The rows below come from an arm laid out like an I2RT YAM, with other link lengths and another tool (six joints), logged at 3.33 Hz.
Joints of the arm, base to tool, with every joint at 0 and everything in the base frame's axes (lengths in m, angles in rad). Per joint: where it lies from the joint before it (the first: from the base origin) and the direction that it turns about. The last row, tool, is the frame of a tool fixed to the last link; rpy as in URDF.
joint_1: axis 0 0 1 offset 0 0 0.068
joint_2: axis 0 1 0 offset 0.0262 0.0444 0.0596
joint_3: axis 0 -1 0 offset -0.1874 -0.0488 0
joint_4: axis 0 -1 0 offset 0.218 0.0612 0.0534
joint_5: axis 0 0 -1 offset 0.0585 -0.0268 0.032
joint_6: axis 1 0 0 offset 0.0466 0 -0.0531
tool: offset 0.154 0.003 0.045 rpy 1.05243 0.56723 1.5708
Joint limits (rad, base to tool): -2.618..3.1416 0..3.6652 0..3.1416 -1.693..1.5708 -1.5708..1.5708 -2.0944..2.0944
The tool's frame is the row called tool.
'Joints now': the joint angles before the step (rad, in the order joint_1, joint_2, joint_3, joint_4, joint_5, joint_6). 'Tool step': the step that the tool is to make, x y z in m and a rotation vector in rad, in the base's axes. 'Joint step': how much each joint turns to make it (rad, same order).
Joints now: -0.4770 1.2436 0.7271 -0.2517 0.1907 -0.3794
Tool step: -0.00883 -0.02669 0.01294 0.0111 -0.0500 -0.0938
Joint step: -0.0710 -0.0145 0.0176 -0.0017 -0.0067 0.0413
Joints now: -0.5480 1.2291 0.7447 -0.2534 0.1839 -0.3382
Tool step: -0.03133 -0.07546 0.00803 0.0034 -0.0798 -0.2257
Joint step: -0.2021 0.0673 0.0331 0.0860 -0.0153 0.0548
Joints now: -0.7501 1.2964 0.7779 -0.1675 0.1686 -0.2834
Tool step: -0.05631 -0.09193 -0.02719 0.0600 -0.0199 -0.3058
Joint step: -0.2207 0.2629 0.1420 0.0705 0.0293 0.0982
